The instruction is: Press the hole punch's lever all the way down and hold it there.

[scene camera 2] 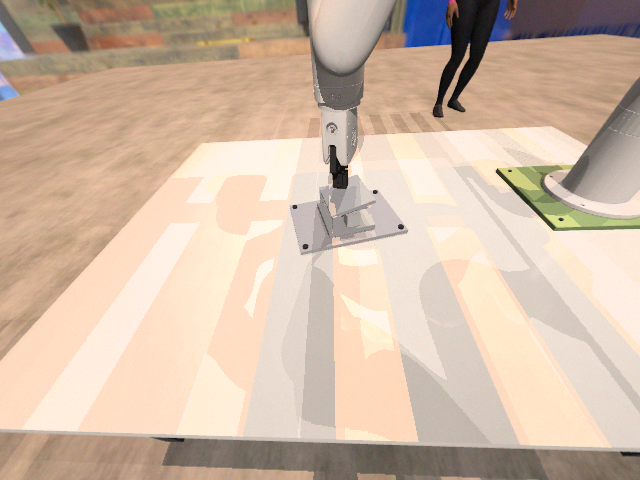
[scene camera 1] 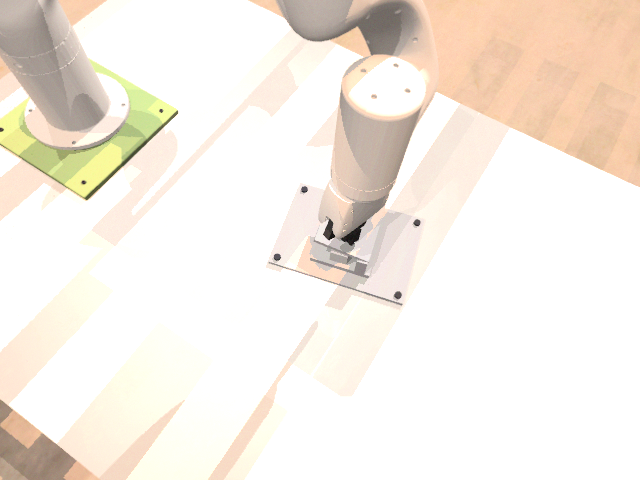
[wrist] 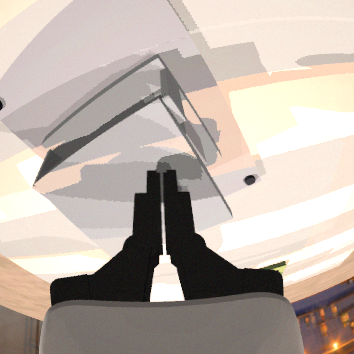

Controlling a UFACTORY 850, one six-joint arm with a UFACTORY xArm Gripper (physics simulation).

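Observation:
The hole punch [scene camera 1: 338, 256] [scene camera 2: 357, 220] [wrist: 112, 97] is a grey, hinged piece on a flat mounting plate [scene camera 1: 403, 253] [scene camera 2: 386, 217] [wrist: 100, 30]. Its lever [scene camera 1: 360, 249] [scene camera 2: 356, 199] [wrist: 115, 150] is the flat upper plate. The lever is tilted, and a gap shows between it and the lower part in both scene views. My gripper [scene camera 1: 342, 238] [scene camera 2: 339, 186] [wrist: 161, 186] is shut and empty, pointing down with its black fingertips at the lever's top face. They appear to touch it, but the exact contact is hard to tell.
Dark bolts [scene camera 1: 417, 222] [scene camera 2: 400, 226] [wrist: 250, 179] stand at the mounting plate's corners. The arm's base stands on a green plate [scene camera 1: 85, 183] [scene camera 2: 560, 219], to the left in scene camera 1 and to the right in scene camera 2. A person [scene camera 2: 470, 46] stands beyond the table.

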